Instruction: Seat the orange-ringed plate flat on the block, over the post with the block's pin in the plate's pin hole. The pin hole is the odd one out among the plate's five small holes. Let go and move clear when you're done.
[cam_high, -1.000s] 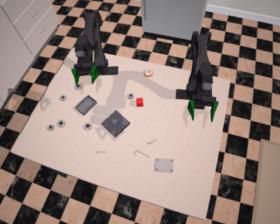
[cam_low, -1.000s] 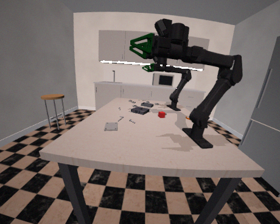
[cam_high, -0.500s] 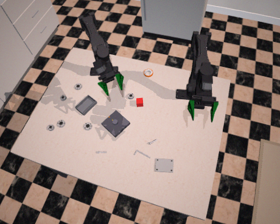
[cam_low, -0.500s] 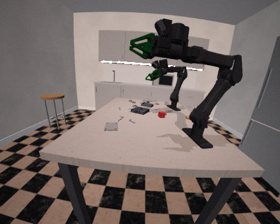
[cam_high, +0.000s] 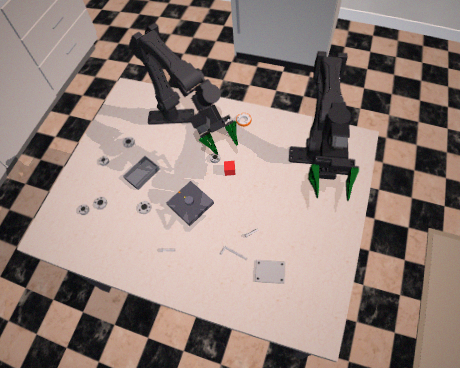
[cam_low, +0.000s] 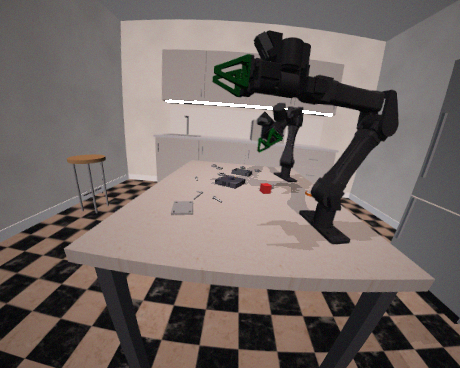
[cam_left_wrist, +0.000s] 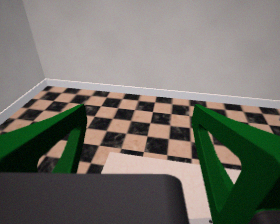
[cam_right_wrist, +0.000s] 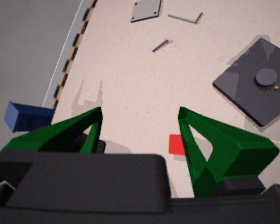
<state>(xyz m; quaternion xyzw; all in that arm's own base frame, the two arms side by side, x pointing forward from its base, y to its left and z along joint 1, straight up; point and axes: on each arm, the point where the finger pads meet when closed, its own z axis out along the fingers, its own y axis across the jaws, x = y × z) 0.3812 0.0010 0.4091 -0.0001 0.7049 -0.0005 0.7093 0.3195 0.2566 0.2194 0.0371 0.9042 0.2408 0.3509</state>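
Right now my right hand is 20 cm above the red cube, 4 cm past it and 2 cm to the left of it. The rest, counted from my right hand: grey tray: 34 cm to the right, 21 cm below, 9 cm ahead; light grey plate: 29 cm ahead, 26 cm to the left, 22 cm below; dark grey block: 20 cm below, 13 cm to the right, 13 cm ahead.
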